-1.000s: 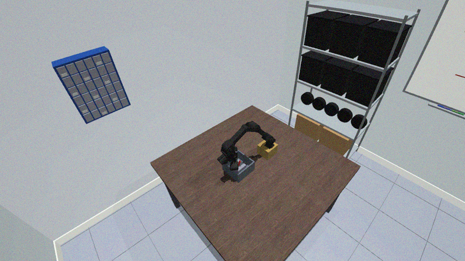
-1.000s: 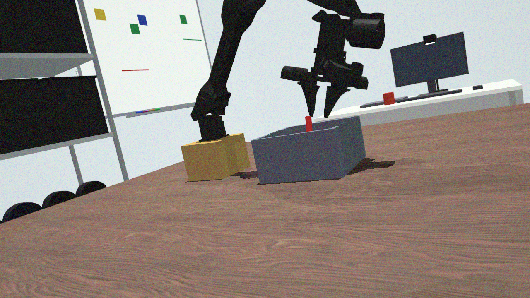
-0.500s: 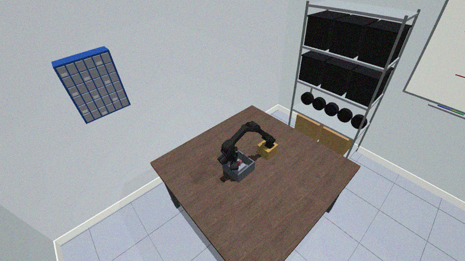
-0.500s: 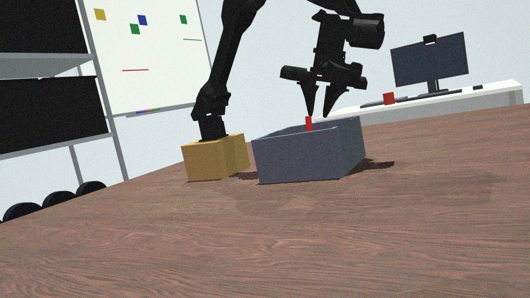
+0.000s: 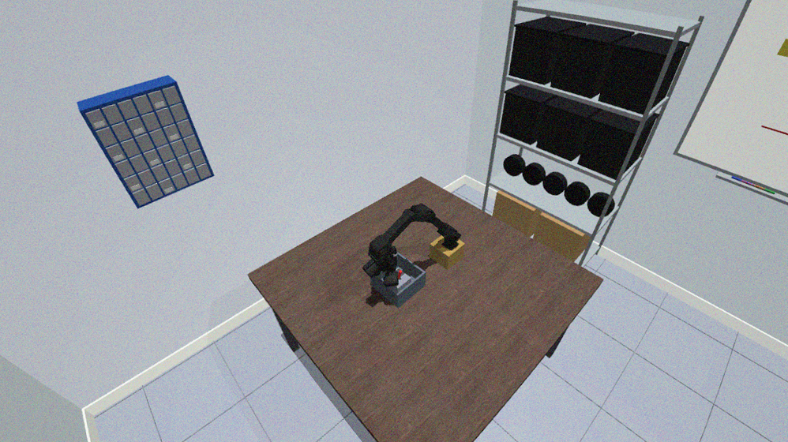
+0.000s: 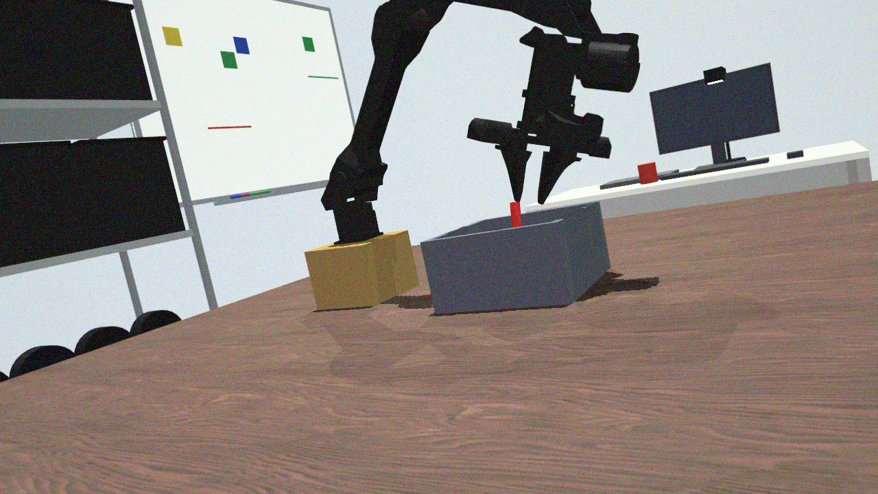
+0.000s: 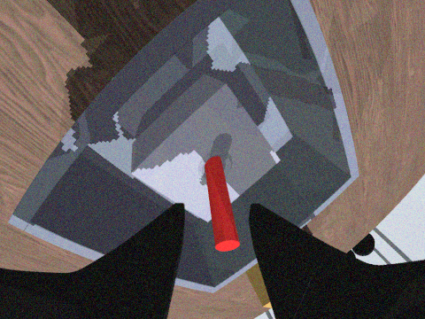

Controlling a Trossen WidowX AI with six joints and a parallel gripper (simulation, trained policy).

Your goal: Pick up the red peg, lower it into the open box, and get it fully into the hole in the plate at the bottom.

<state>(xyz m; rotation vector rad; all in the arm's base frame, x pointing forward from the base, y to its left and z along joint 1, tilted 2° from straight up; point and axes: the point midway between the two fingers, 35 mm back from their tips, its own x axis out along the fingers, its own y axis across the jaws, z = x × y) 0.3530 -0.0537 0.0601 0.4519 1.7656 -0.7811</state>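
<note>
My gripper tip is 40 mm above the red peg and 30 mm past it. Also, from my gripper tip: plate: 70 mm below, 20 mm behind, 10 mm to the right; grey box: 90 mm below, 20 mm behind, 10 mm to the right.
</note>
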